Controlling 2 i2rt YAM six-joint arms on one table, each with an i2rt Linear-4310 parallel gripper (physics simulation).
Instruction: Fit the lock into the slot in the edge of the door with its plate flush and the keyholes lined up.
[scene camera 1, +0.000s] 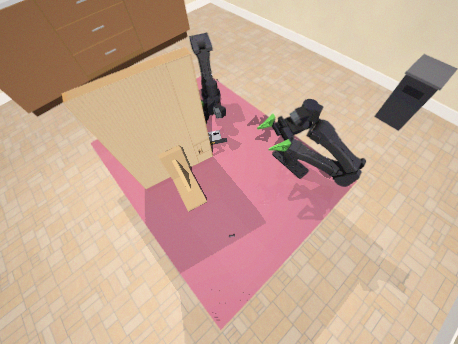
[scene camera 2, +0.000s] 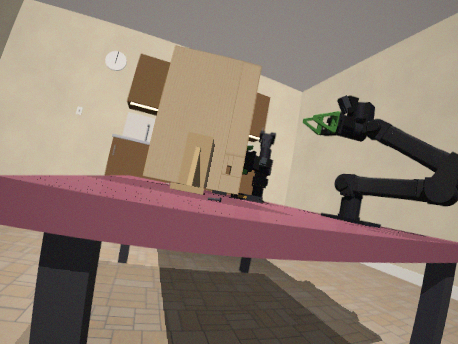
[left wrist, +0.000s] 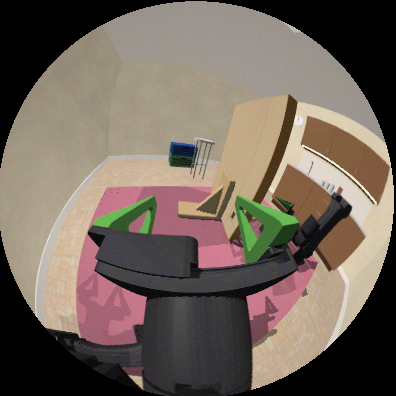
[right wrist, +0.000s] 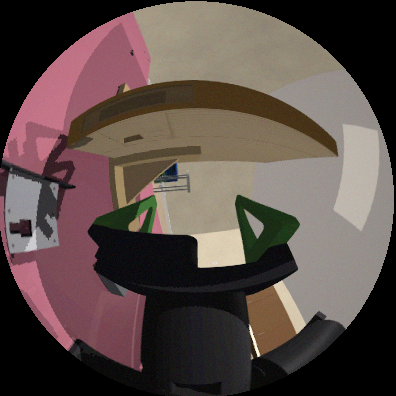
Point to a wooden stand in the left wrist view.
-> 210, 208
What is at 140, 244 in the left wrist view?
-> The left gripper.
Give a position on a grey lock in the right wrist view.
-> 35, 195
